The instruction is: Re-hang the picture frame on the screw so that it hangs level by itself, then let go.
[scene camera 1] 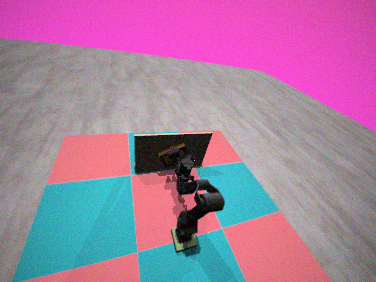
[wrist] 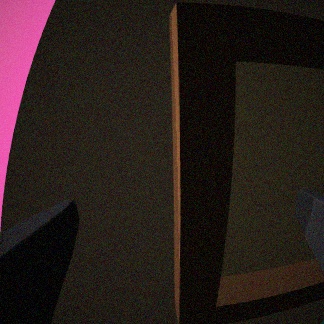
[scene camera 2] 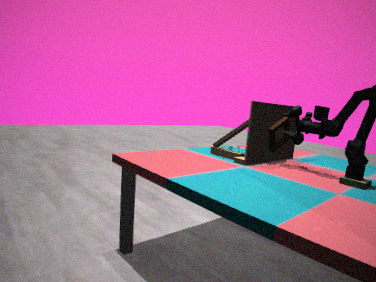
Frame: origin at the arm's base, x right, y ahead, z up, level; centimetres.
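Seen in the pictures: gripper, fingertip midpoint: (wrist: 190, 207) (scene camera 2: 282, 123); arm's base, origin of the base link: (scene camera 1: 183, 234) (scene camera 2: 354, 178).
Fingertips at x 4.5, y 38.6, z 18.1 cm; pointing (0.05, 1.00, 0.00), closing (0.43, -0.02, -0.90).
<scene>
Pixels of each thing's middle, then the offset from my fingertips to it. Level surfaces: height alone.
- picture frame, body centre: (wrist: 301, 189) (scene camera 2: 279, 133) (scene camera 1: 174, 155) dx +2.0, dy +2.0, dz -5.7 cm
- checkered table, its level: dz -20.7 cm
- slanted brace, body centre: (scene camera 2: 234, 132) dx -14.4, dy +18.5, dz -7.3 cm
- wooden foot, body centre: (scene camera 2: 226, 153) dx -14.2, dy +21.9, dz -18.8 cm
The picture frame (scene camera 1: 162, 157) (scene camera 2: 273, 136) (wrist: 206, 150) is a brown rectangle with a dark face. It is at the front of the upright panel, tilted in the scene camera 1 view with its left end lower. My gripper (scene camera 1: 179, 158) (scene camera 2: 296, 125) (wrist: 190, 207) is open at the frame, holding nothing. In the wrist view the left finger is outside the frame over the panel, and the right finger shows over the frame's inner opening; one side bar lies between them. The screw is not visible, and the arm hides part of the frame in the scene views.
The dark upright panel (scene camera 1: 144, 155) (scene camera 2: 259, 127) (wrist: 115, 125) stands on the checkered table (scene camera 1: 90, 210) (scene camera 2: 240, 190). A slanted brace (scene camera 2: 231, 134) and wooden foot (scene camera 2: 226, 152) are behind it. The arm's base plate (scene camera 1: 185, 246) (scene camera 2: 354, 183) is on the table in front of the panel.
</scene>
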